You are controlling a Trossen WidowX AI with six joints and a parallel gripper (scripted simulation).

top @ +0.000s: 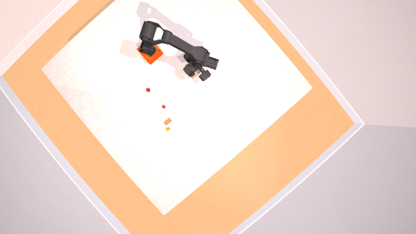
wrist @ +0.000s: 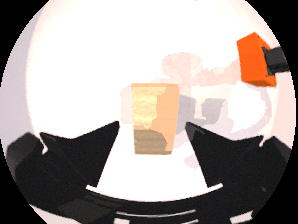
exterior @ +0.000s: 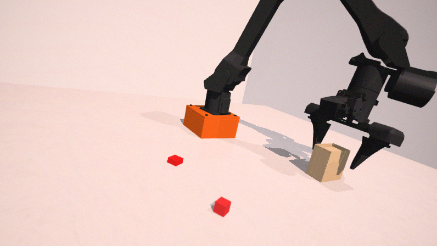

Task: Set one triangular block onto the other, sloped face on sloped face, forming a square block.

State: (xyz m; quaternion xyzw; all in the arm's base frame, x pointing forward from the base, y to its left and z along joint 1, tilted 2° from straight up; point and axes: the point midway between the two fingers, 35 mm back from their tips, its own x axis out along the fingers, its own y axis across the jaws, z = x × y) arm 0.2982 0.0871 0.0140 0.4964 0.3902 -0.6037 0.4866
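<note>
The triangular block is 10 mm to the left of my gripper tip and 10 mm above it. Round my gripper tip: yellow piece 400 mm to the right, 90 mm ahead, 40 mm below.
</note>
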